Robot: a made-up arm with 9 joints.
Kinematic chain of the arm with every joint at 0, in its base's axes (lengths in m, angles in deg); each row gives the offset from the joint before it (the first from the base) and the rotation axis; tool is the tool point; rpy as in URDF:
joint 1: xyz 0 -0.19 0.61 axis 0.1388 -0.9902 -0.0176
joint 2: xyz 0 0.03 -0.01 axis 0.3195 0.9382 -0.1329
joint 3: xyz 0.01 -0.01 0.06 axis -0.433 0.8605 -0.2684
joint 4: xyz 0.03 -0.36 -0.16 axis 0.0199 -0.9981 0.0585
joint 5: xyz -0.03 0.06 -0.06 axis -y
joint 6: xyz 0.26 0.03 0 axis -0.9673 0.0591 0.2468
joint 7: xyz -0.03 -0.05 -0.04 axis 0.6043 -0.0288 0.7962
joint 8: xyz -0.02 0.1 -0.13 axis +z
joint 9: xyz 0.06 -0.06 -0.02 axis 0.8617 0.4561 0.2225
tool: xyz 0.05 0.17 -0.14 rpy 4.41 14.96 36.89
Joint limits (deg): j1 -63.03..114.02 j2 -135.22..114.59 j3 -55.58..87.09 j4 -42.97..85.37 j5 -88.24..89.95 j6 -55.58..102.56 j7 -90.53..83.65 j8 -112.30..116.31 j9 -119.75..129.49
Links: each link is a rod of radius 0.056 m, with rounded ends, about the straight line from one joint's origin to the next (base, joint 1, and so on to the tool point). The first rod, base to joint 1, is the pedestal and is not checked.
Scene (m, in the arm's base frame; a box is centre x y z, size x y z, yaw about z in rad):
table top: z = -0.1
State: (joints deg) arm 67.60 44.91 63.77 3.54 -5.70 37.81 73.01 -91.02 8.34
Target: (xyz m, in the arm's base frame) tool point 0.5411 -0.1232 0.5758
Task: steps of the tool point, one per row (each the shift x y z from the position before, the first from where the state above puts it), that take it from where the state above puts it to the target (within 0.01 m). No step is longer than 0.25 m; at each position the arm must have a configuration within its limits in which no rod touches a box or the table.
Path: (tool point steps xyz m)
1: 0.1758 0.0708 -0.0560
2: 0.1830 0.0778 0.0187
3: 0.1624 0.0777 0.0918
4: 0.1167 0.0701 0.1525
5: 0.0521 0.0563 0.1917

